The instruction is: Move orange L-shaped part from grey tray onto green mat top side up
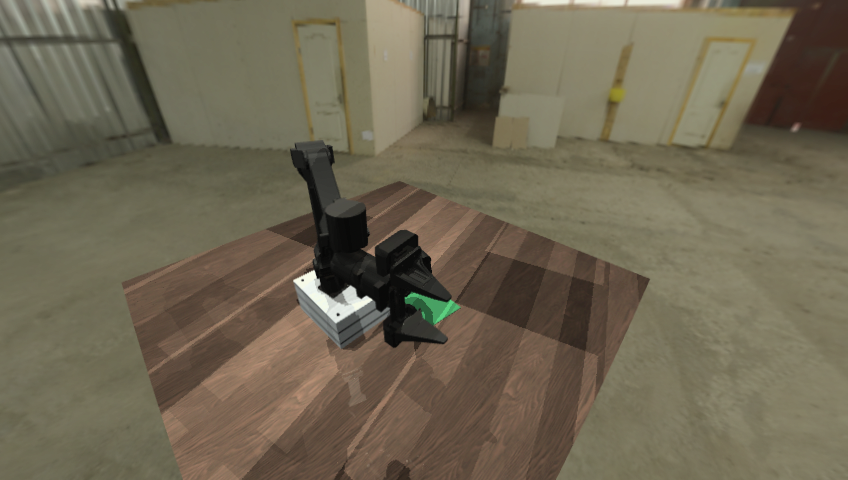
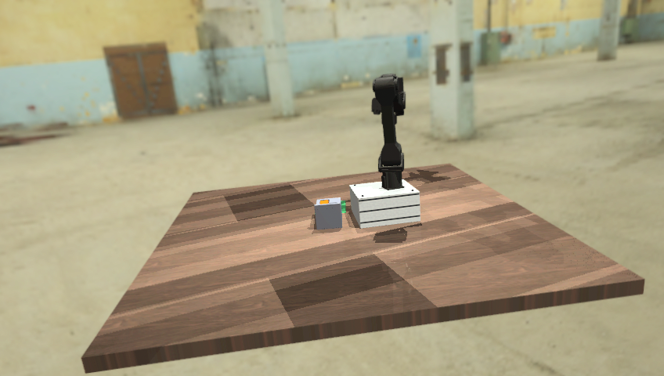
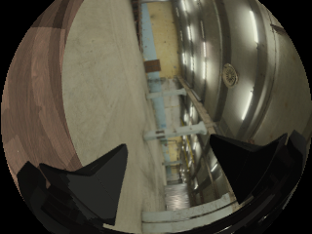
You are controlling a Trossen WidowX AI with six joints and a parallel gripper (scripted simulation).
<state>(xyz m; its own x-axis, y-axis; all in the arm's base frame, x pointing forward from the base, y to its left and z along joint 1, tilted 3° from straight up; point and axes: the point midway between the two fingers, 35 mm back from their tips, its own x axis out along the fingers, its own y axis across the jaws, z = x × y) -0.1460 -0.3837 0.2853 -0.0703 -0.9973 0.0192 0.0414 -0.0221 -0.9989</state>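
Now: gripper tip 390 mm short of the orange L-shaped part, 400 mm to the right of it and 320 mm above it. From my gripper tip the other things lie so: green mat: 340 mm ahead, 240 mm to the left, 380 mm below.
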